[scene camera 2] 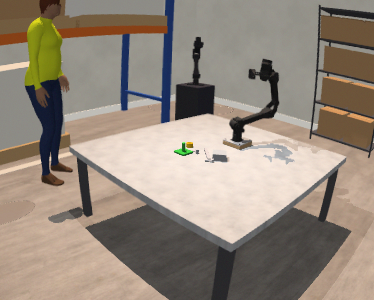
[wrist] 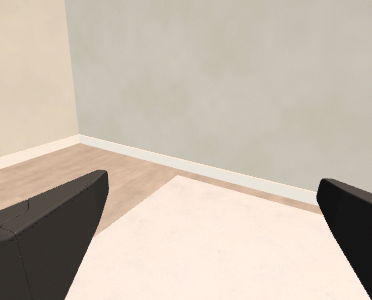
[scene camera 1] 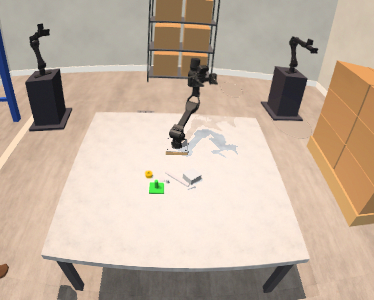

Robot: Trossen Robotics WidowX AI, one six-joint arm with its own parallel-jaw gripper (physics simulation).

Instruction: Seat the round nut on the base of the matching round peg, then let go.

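The round nut, a small orange ring [scene camera 1: 148, 174] [scene camera 2: 189, 145], lies flat on the table. It is apart from the green square base [scene camera 1: 156, 189] [scene camera 2: 183, 152], a little behind it in scene camera 1. A short green round peg [scene camera 1: 156, 183] [scene camera 2: 183, 146] stands upright on that base. My gripper [scene camera 1: 212, 79] [scene camera 2: 256, 74] [wrist: 213, 184] is raised high above the table and points away from the nut and peg. In the wrist view its two fingers stand wide open, with no object between them. The nut and peg do not show in the wrist view.
A grey block [scene camera 1: 192, 177] [scene camera 2: 219, 156], a thin pale rod [scene camera 1: 177, 178] and small grey bits lie right of the base in scene camera 1. The arm's mount [scene camera 1: 177, 152] [scene camera 2: 237, 144] stands behind them on the table [scene camera 1: 175, 235] [scene camera 2: 200, 200] [wrist: 210, 250].
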